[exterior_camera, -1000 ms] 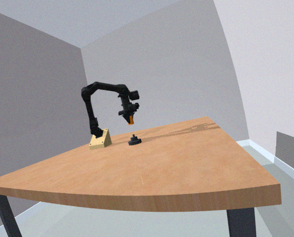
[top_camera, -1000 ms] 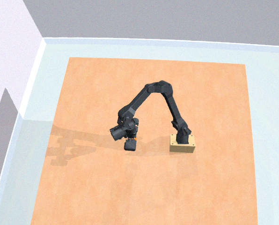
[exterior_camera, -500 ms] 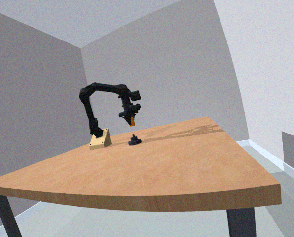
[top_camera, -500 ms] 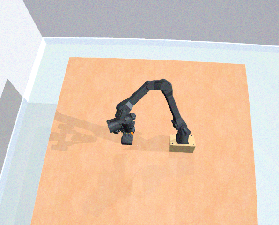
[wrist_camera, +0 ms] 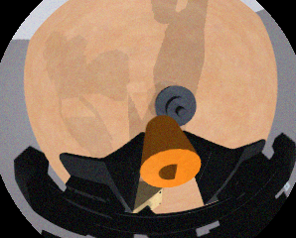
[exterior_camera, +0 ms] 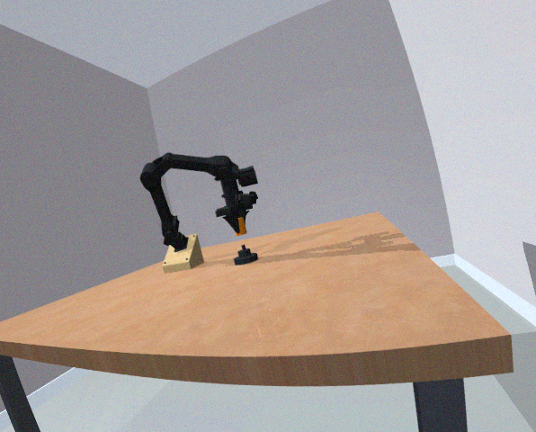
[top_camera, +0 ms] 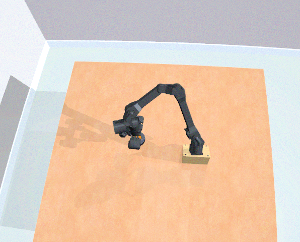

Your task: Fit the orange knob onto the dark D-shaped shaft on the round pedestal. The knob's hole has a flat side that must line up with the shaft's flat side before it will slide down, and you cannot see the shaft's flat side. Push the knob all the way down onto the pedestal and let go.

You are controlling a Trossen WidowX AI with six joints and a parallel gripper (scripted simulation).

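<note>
Now: gripper tip 70 mm above the dark round pedestal, 40 mm to the left of it and 10 mm short of it. Round my gripper tip: orange knob 20 mm above.
</note>
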